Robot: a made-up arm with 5 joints. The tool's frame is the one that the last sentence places.
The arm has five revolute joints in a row. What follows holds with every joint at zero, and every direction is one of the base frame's. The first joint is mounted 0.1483 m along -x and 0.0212 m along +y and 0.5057 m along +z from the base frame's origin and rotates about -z. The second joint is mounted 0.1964 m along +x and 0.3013 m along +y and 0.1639 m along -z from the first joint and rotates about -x. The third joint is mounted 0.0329 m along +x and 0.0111 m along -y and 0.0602 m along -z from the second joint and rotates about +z. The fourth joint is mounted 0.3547 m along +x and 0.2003 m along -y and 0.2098 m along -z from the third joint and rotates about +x. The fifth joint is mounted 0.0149 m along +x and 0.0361 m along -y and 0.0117 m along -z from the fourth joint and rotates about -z. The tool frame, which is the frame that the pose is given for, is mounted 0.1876 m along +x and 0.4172 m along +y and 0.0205 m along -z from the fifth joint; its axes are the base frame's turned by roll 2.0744, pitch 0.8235 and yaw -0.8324 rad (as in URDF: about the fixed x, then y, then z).
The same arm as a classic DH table. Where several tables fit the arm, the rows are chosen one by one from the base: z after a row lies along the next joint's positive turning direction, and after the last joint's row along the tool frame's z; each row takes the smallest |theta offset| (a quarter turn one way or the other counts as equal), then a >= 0, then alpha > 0; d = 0 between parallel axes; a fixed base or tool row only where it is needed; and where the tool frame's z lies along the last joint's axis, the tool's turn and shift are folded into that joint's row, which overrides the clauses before.
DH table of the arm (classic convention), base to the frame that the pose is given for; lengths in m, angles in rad. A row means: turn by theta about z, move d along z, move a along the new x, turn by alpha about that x. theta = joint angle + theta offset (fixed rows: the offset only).
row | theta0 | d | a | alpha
base (fixed) | -0.142 | 0 | -0.1498 | 3.1416
joint 1 | 1.4288 | -0.3418 | -0.3013 | -1.5708
joint 2 | 0 | -0.2293 | 0.0111 | -1.5708
joint 3 | 0 | -0.27 | 0.2003 | -1.5708
joint 4 | 0 | 0.3696 | 0.0361 | -1.5708
joint 5 | -0.3543 | 0.1435 | -0.3262 | -1.2366
tool (fixed) | -0.8891 | -0.3395 | 0 | 0

